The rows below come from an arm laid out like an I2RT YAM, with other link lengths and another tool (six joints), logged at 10 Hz.
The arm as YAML. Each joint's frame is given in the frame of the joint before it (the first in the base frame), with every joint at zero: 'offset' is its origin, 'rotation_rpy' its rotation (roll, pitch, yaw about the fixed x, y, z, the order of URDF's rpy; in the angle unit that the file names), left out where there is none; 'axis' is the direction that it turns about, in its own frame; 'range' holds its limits. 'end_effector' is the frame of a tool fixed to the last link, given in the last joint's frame.
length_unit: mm
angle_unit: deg
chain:
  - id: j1
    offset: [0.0, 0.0, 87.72]
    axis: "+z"
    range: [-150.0, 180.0]
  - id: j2
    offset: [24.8, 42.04, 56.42]
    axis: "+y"
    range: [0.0, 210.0]
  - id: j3
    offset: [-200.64, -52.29, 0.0]
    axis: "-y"
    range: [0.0, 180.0]
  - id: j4
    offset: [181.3, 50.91, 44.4]
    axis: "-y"
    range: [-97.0, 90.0]
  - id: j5
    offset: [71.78, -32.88, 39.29]
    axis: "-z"
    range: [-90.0, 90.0]
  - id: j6
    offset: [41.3, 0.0, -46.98]
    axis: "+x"
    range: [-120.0, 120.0]
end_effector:
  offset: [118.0, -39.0, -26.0]
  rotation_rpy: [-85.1, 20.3, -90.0]
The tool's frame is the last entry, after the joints.
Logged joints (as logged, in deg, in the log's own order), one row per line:
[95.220 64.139 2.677 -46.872 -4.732 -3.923]
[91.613 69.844 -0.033 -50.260 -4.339 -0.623]
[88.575 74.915 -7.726 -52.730 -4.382 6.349]
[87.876 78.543 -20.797 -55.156 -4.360 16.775]
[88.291 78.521 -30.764 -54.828 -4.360 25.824]
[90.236 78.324 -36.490 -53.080 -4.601 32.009]
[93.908 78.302 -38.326 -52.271 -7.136 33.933]
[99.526 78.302 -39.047 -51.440 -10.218 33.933]
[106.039 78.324 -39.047 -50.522 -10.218 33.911]
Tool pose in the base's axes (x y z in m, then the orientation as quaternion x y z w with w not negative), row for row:
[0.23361 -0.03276 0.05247 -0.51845 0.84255 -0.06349 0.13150]
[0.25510 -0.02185 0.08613 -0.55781 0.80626 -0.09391 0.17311]
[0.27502 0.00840 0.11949 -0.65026 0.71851 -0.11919 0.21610]
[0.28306 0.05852 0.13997 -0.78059 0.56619 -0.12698 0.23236]
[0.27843 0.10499 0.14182 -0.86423 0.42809 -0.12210 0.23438]
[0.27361 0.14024 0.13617 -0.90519 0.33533 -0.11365 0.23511]
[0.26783 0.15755 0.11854 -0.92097 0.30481 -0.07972 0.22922]
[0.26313 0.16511 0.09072 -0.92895 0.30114 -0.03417 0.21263]
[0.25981 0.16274 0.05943 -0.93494 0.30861 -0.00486 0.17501]
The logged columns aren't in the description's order. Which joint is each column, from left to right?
Columns, left to right: j2, j3, j6, j4, j5, j1.
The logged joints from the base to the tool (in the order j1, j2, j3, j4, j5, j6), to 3 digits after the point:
[-3.923 95.220 64.139 -46.872 -4.732 2.677]
[-0.623 91.613 69.844 -50.260 -4.339 -0.033]
[6.349 88.575 74.915 -52.730 -4.382 -7.726]
[16.775 87.876 78.543 -55.156 -4.360 -20.797]
[25.824 88.291 78.521 -54.828 -4.360 -30.764]
[32.009 90.236 78.324 -53.080 -4.601 -36.490]
[33.933 93.908 78.302 -52.271 -7.136 -38.326]
[33.933 99.526 78.302 -51.440 -10.218 -39.047]
[33.911 106.039 78.324 -50.522 -10.218 -39.047]

